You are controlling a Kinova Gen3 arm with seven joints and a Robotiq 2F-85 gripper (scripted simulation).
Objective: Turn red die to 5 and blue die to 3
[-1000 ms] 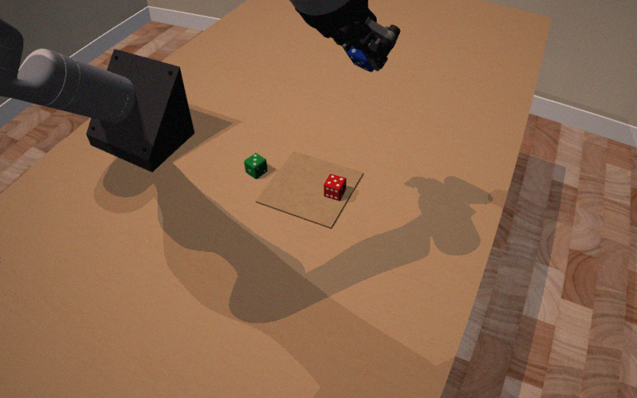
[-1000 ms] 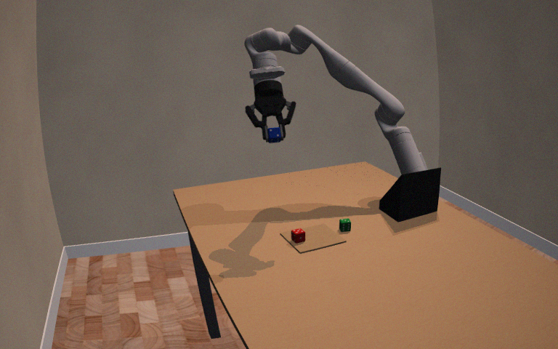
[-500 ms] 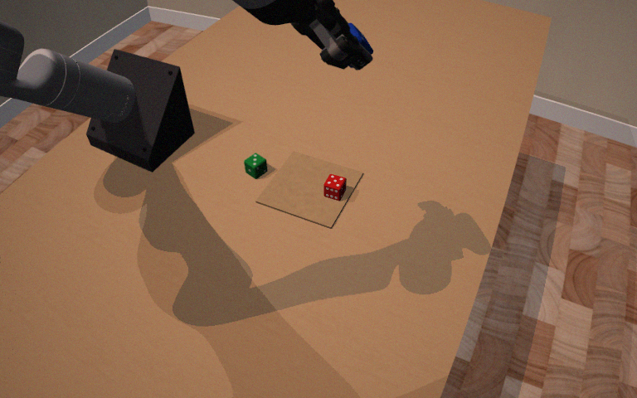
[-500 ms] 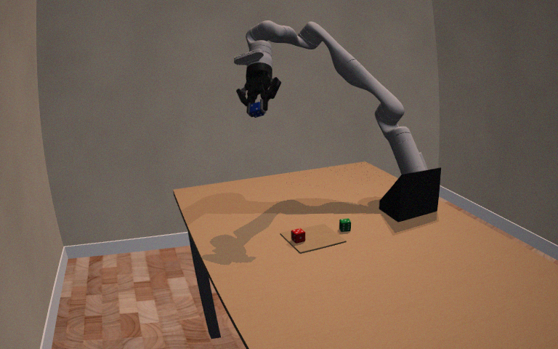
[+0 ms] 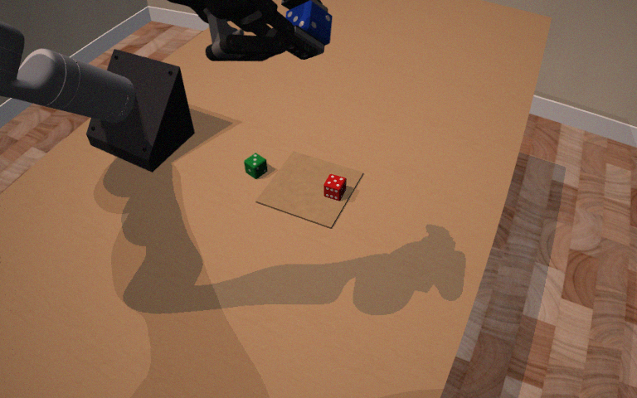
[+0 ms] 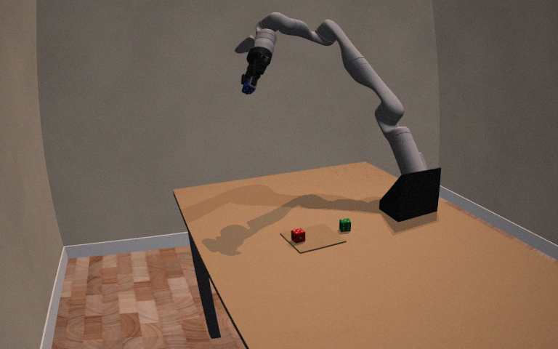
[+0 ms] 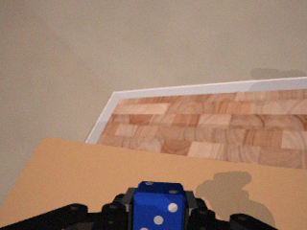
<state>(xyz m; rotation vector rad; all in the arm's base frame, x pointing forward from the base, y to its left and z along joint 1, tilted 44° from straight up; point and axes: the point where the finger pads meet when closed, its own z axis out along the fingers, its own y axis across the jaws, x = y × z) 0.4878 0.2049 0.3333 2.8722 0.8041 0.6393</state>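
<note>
The thin tan mat is 13 cm behind my hand, 17 cm to the left of it and 41 cm below it. The rest, counted from my hand: blue die (right at my hand); red die (9 cm behind, 18 cm to the left, 39 cm below); green die (23 cm behind, 15 cm to the left, 40 cm below).
</note>
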